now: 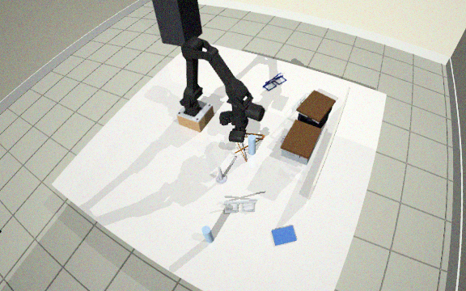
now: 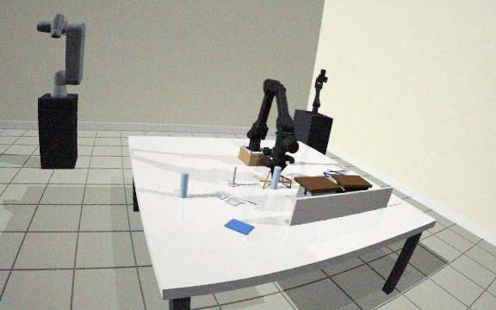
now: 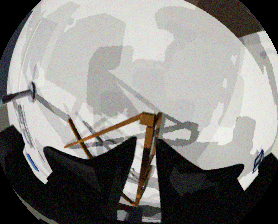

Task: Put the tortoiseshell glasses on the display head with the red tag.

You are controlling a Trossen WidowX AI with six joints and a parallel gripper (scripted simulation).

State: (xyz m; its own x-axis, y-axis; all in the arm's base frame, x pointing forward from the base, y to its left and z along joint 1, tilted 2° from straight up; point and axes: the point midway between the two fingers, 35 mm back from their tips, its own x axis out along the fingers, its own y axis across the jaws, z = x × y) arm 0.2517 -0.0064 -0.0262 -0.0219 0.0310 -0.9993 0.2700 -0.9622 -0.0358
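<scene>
Now: gripper tip 23 cm to the left of the grey post, 2 cm short of it and 1 cm below it. Also, from my gripper tip: blue flat square 35 cm to the right, 35 cm ahead, 1 cm below; then low white panel 38 cm ahead, 13 cm to the left, 4 cm above.
</scene>
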